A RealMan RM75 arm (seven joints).
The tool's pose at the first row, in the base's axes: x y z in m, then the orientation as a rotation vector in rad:
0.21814, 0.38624, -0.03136, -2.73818, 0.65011, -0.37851
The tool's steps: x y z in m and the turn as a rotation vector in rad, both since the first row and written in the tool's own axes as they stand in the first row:
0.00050, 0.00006, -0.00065, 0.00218, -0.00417, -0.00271
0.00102, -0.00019, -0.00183, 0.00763, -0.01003, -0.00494
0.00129, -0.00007, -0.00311, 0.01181, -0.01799, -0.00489
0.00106, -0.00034, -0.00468, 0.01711, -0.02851, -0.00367
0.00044, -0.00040, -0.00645, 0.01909, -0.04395, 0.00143
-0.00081, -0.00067, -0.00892, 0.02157, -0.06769, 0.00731
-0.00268, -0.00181, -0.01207, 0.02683, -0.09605, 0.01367
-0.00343, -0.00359, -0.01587, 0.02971, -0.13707, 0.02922
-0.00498, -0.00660, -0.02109, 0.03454, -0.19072, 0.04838
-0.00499, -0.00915, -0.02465, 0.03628, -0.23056, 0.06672
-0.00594, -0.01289, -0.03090, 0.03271, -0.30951, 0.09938
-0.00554, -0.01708, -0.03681, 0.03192, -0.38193, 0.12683
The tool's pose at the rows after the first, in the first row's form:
0.21834, 0.38581, -0.03069, -2.73733, 0.64460, -0.37382
0.21851, 0.38551, -0.02942, -2.73319, 0.63814, -0.36741
0.21829, 0.38499, -0.02824, -2.72929, 0.63466, -0.35729
0.21769, 0.38497, -0.02674, -2.72380, 0.63168, -0.34365
0.21662, 0.38491, -0.02521, -2.71971, 0.63379, -0.32160
0.21486, 0.38517, -0.02307, -2.71449, 0.63452, -0.28810
0.21268, 0.38630, -0.02012, -2.70595, 0.63359, -0.24897
0.21152, 0.38731, -0.01614, -2.69443, 0.64207, -0.19008
0.20969, 0.38942, -0.01058, -2.67729, 0.65073, -0.11416
0.20955, 0.39079, -0.00643, -2.66326, 0.66278, -0.05676
0.20820, 0.39301, 0.00045, -2.64042, 0.68337, 0.05743
0.20830, 0.39505, 0.00741, -2.61487, 0.69699, 0.15983

